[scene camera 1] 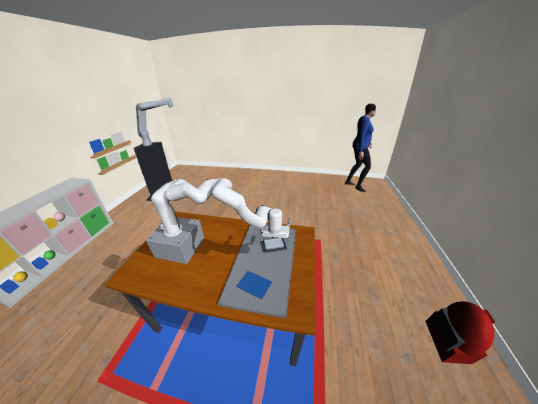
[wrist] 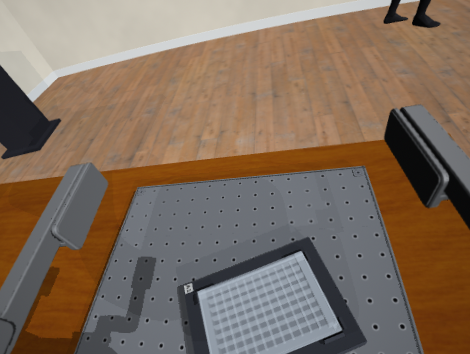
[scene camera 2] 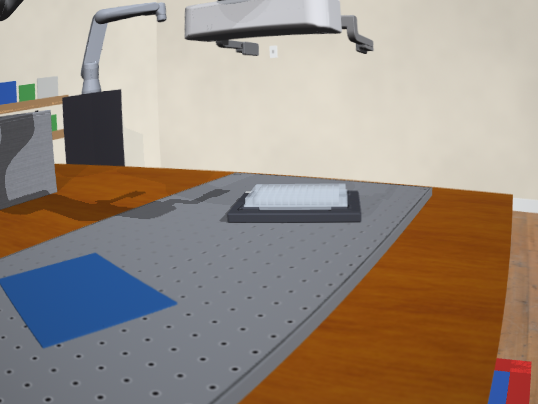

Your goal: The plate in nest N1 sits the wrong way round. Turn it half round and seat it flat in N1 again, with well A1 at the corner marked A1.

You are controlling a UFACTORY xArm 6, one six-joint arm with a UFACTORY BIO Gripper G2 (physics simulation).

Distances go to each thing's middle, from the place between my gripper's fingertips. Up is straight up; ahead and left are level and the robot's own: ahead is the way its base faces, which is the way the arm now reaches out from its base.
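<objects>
There is the clear well plate [scene camera 2: 265,196], and I see that it is 200 mm below my hand, 30 mm to the right of it and 10 mm behind it.
</objects>
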